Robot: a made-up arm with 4 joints.
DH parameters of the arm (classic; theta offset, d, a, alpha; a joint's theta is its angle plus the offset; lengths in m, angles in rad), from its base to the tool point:
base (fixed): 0 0.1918 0 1.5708
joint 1: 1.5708 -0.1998 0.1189 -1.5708
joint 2: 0 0.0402 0.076 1.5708
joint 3: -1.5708 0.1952 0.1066 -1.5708
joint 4: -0.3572 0 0.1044 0
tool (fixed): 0.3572 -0.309 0 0
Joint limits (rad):
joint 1: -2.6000..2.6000
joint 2: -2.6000..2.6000
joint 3: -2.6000..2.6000
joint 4: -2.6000..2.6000
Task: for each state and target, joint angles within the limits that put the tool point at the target. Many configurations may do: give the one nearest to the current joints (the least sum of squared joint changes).
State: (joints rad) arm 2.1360 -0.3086 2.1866 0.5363
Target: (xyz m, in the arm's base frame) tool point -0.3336 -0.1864 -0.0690
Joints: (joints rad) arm 2.2229 -0.4796 2.4483 0.2909
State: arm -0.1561 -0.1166 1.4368 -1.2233
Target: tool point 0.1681 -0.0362 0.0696
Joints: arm -0.1584 -0.2722 0.6339 -1.7564
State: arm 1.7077 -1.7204 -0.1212 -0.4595
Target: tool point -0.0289 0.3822 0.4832
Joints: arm 1.9731 -1.9423 0.5292 -0.2947
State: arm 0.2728 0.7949 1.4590 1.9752
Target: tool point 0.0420 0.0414 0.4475
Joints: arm 0.7230 1.1230 0.7273 2.5305
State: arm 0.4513 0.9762 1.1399 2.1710
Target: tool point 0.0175 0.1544 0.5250
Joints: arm 0.8570 1.2947 1.0201 2.2172
